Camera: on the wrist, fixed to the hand. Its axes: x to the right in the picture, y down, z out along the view.
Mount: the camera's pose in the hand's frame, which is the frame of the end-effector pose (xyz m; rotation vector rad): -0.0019 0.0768 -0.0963 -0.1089 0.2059 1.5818
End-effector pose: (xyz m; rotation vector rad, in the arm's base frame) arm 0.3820 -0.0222 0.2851 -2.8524 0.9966 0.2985
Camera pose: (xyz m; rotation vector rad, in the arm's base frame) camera 0.3469 -0.0966 0.3768 1.2737 -2.6290 -0.1035
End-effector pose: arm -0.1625 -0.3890 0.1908 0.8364 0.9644 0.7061
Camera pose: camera -0.2614 -0.3247 0.2264 1.3823 0.2405 2.1854
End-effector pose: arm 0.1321 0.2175 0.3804 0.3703 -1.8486 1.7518
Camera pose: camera 0.1107 0.3197 0.3150 1.3065 1.6364 -1.7726
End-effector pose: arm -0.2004 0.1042 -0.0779 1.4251 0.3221 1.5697
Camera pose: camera -0.3205 0.1012 -0.0505 -1.2303 0.9109 -2.4966
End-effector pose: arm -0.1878 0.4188 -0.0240 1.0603 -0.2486 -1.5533
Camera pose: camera -0.0657 0.4349 -0.0259 0.5651 -0.6394 -0.0281
